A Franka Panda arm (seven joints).
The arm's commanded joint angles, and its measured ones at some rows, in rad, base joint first. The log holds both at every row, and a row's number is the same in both.
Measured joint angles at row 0:
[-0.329, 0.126, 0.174, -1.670, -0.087, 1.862, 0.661]
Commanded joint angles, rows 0 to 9:
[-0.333, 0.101, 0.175, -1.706, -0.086, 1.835, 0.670]
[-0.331, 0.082, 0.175, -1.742, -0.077, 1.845, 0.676]
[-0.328, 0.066, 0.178, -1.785, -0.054, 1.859, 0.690]
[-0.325, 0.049, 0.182, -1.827, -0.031, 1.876, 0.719]
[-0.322, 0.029, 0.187, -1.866, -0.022, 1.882, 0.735]
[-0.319, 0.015, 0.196, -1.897, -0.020, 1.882, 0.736]
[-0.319, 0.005, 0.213, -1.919, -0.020, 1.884, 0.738]
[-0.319, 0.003, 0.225, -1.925, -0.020, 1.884, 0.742]
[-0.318, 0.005, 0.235, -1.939, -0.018, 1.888, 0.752]
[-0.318, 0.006, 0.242, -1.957, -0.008, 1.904, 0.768]
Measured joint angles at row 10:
[-0.316, 0.045, 0.212, -1.879, -0.032, 1.861, 0.725]
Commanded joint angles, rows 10 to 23:
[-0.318, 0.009, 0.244, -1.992, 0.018, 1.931, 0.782]
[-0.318, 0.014, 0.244, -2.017, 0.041, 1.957, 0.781]
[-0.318, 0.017, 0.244, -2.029, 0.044, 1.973, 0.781]
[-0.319, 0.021, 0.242, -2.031, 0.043, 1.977, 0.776]
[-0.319, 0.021, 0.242, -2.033, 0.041, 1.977, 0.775]
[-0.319, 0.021, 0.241, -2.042, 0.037, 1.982, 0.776]
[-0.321, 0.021, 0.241, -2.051, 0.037, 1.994, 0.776]
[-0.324, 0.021, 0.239, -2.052, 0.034, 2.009, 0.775]
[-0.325, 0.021, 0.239, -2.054, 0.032, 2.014, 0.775]
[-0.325, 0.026, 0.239, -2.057, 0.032, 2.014, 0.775]
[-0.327, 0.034, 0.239, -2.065, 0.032, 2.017, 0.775]
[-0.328, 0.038, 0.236, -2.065, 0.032, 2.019, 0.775]
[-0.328, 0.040, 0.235, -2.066, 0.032, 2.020, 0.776]
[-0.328, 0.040, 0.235, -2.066, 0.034, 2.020, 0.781]
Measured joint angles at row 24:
[-0.321, 0.040, 0.231, -2.047, 0.025, 1.995, 0.768]
